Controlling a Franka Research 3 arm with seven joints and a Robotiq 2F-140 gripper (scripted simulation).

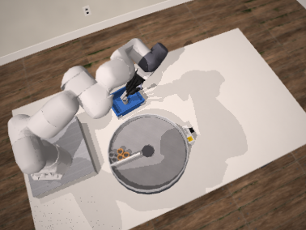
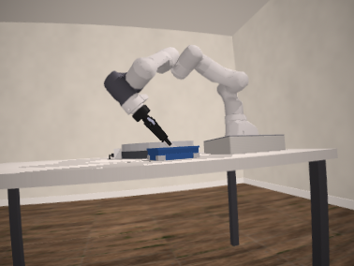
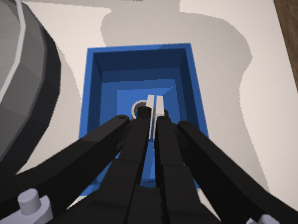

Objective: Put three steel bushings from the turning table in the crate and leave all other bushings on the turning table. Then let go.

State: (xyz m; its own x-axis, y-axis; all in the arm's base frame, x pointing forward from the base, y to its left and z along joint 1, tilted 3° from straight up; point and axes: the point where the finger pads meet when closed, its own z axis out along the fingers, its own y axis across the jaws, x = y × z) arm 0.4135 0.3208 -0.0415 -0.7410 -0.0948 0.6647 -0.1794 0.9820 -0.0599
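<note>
Right now my hand is 1 cm past the crate, 2 cm to the left of it and 3 cm above it. The rest, counted from my hand: round grey turning table 5 cm ahead, 37 cm to the right, 1 cm below.
</note>
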